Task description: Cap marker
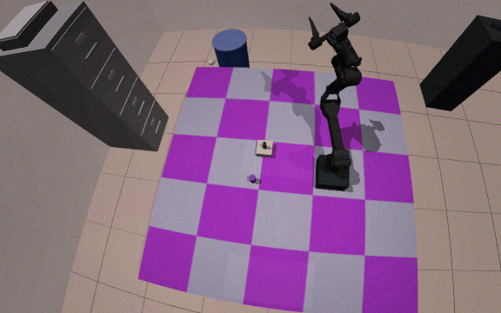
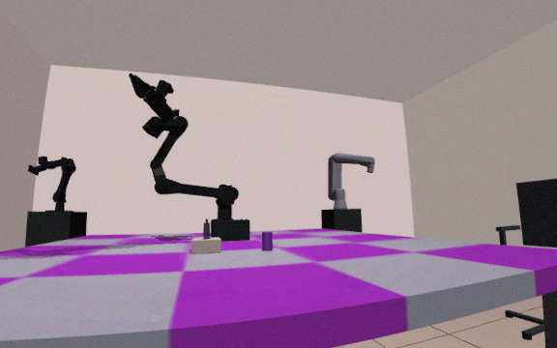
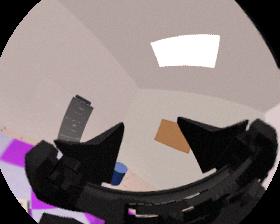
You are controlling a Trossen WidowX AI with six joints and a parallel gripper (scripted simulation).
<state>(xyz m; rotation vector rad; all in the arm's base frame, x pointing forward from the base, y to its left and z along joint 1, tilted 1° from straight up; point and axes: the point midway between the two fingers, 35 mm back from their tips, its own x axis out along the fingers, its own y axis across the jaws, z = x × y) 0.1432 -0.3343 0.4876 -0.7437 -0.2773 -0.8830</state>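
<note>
The purple cap is 57 cm below my gripper tip, 44 cm to the left of it and 20 cm ahead of it. Round my gripper tip: cream holder block (58 cm below, 27 cm to the left, 17 cm ahead).
</note>
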